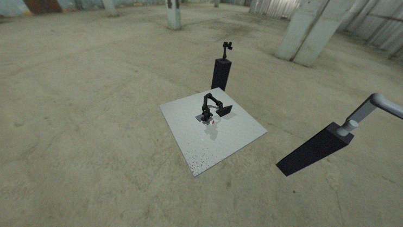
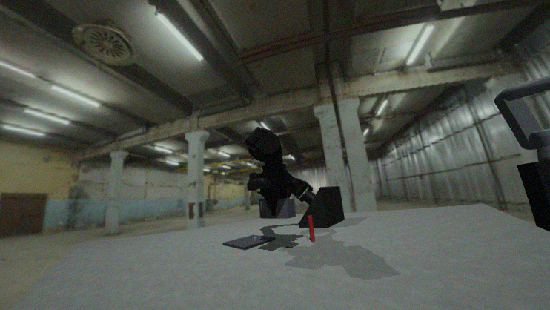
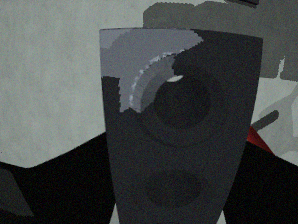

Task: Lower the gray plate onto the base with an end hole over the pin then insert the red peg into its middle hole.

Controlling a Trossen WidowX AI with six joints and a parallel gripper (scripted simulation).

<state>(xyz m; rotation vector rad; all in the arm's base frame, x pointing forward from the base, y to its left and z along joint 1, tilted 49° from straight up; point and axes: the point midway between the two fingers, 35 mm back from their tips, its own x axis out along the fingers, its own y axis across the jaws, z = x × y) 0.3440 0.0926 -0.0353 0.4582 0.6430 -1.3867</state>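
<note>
Now: gripper tip 140 mm to the left of the dark base and 90 mm above it. Also, from my gripper tip: red peg: 110 mm behind, 60 mm below, 40 mm to the left; gray plate: 30 mm above.
</note>
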